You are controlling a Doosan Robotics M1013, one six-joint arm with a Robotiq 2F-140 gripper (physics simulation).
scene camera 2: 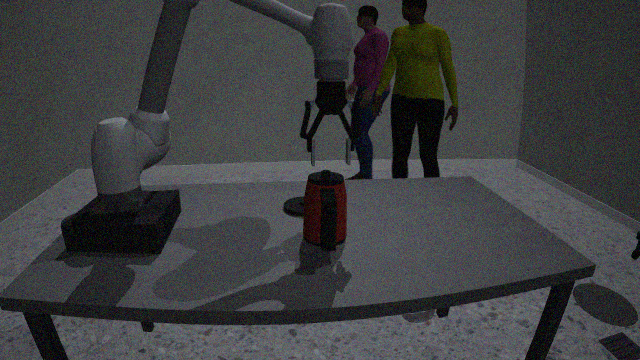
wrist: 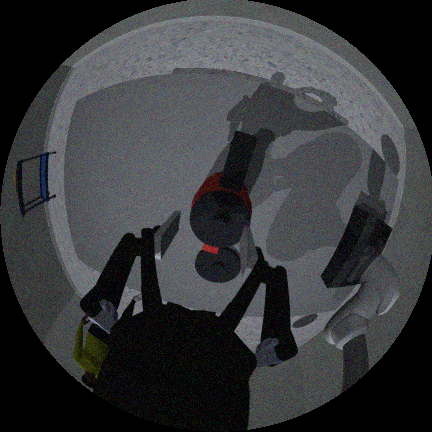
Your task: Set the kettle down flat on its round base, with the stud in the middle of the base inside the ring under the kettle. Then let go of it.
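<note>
A red kettle (scene camera 2: 312, 212) (wrist: 214, 185) with a black lid and black handle stands upright on the table, beside its base and apart from it. The round black base (scene camera 2: 293, 206) (wrist: 218, 266) lies flat on the table, behind and a little left of the kettle in the scene view, where the kettle hides part of it. Its stud is too dark to make out clearly, and the ring under the kettle is hidden. My gripper (scene camera 2: 330, 151) (wrist: 209, 227) is open and empty, fingers pointing down, above the kettle's lid in the scene view.
The grey table (scene camera 2: 425, 240) (wrist: 135, 135) carries the arm's dark mounting block (scene camera 2: 117, 225) (wrist: 352, 245) at the left in the scene view. Two people, one in a pink top (scene camera 2: 371, 55) and one in a yellow top (scene camera 2: 420, 60), stand behind the table. Shadows fall across the table top.
</note>
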